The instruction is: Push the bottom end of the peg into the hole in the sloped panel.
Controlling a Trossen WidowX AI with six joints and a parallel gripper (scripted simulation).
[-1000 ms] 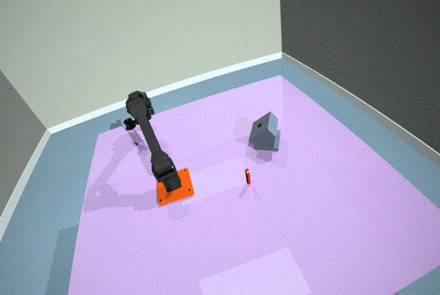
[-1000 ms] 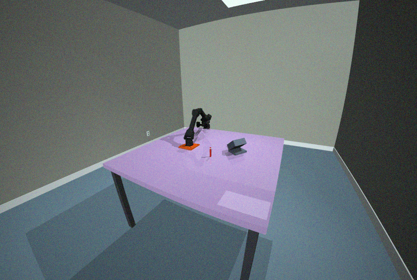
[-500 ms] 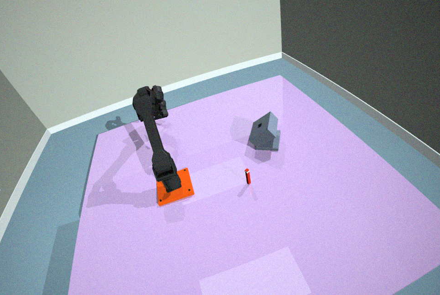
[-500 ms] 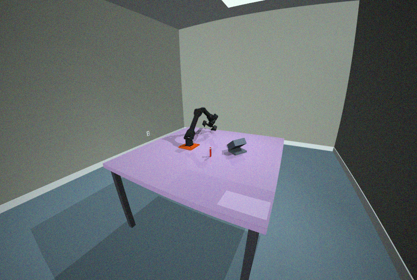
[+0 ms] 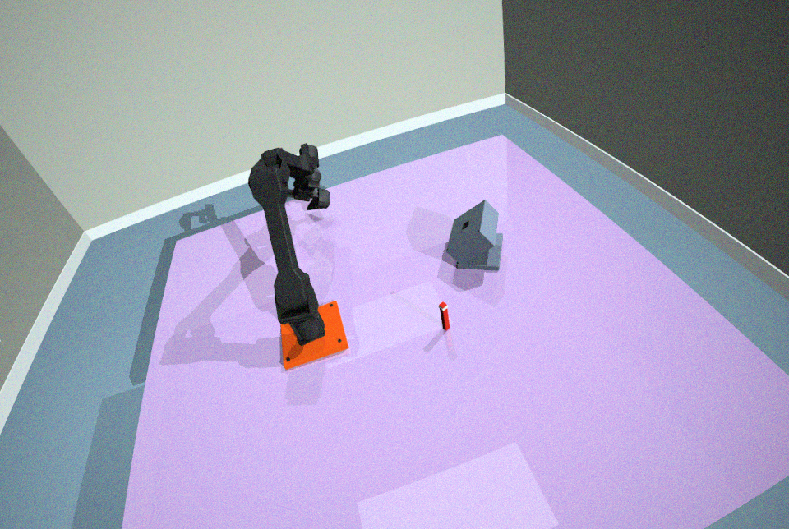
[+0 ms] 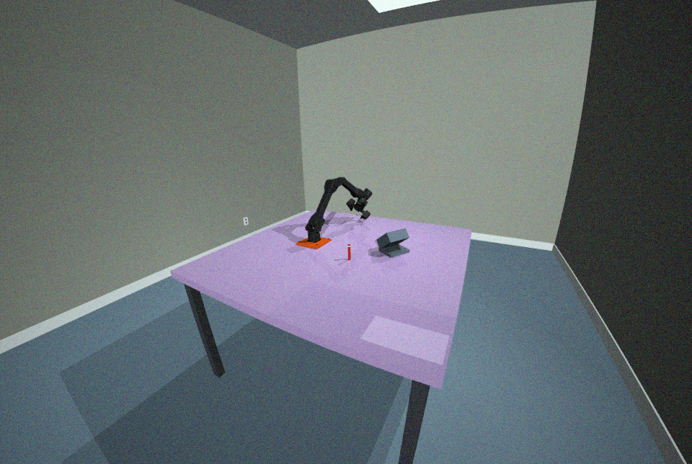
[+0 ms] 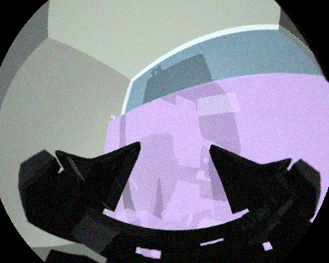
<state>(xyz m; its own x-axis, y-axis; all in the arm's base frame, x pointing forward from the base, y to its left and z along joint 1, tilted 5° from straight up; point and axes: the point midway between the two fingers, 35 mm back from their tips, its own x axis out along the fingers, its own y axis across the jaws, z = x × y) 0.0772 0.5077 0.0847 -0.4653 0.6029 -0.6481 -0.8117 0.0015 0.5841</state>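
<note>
Now: gripper tip 23 cm short of the red peg, 67 cm to the left of it and 2 cm below it. Round my gripper tip: grey sloped panel (40 cm ahead, 48 cm to the right, 3 cm above).
</note>
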